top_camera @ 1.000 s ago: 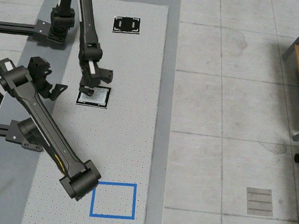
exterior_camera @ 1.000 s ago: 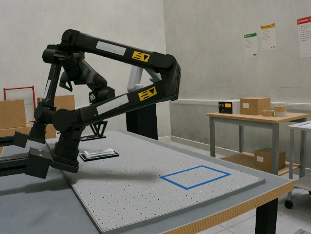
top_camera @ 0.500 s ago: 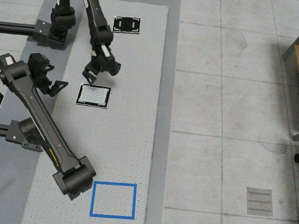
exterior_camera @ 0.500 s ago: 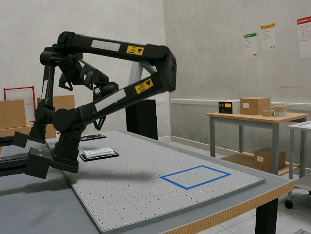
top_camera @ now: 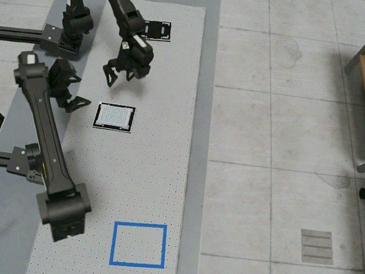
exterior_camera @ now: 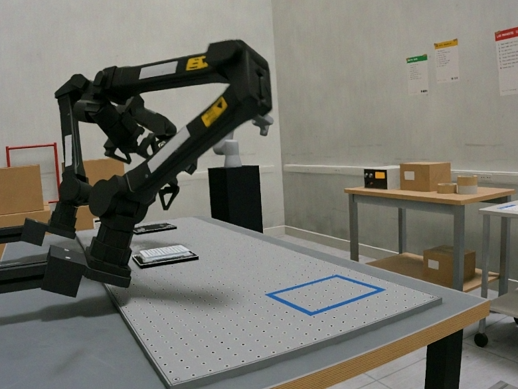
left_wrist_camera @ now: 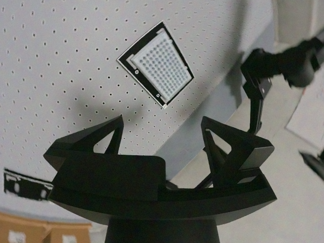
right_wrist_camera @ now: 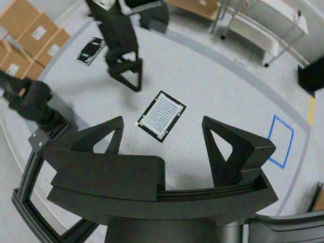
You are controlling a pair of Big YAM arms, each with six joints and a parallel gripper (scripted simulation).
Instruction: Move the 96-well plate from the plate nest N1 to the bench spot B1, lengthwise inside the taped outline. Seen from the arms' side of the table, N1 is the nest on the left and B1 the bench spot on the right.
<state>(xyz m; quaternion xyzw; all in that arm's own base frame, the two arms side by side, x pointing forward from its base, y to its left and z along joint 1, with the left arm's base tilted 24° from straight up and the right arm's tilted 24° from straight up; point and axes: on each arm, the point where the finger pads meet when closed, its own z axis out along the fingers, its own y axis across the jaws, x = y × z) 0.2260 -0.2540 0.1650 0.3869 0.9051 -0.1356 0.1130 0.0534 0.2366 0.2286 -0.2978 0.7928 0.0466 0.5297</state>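
My right hand is 60 mm short of the clear 96-well plate, 50 mm to the right of it and 260 mm above it. Also, from my right hand: black nest N1: 200 mm ahead, 530 mm to the left, 270 mm below.
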